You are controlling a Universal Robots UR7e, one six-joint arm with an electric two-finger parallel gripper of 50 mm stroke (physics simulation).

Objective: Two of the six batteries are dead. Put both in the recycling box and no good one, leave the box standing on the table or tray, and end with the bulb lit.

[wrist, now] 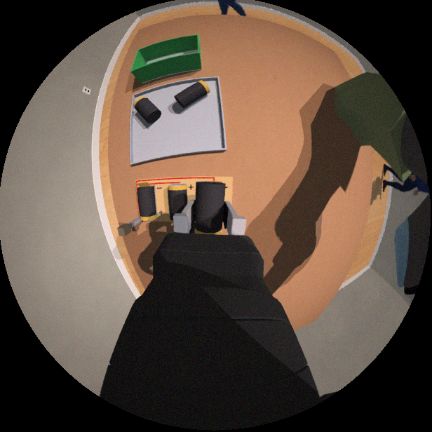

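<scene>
My gripper point(209, 208) is shut on a black battery point(210, 202), whose yellow end points back towards the gripper body. It holds the battery over the right part of the wooden battery board point(228, 186), which has red lines and plus and minus marks. Two batteries are in the board: the left one point(146, 201) has its yellow end towards me, the middle one point(178, 201) its yellow end away. Two more batteries point(148, 110) point(192, 94) lie on the grey tray point(175, 156). The green recycling box point(170, 67) stands beyond the tray; part of its inside is hidden. I cannot make out the bulb.
A small grey-brown piece point(125, 229) shows left of the gripper, beside the board, partly in shadow. The wooden table edge runs along the left. A large dark green shape point(367, 107) stands at the right, and a long dark shadow crosses the orange-brown mat point(265, 100).
</scene>
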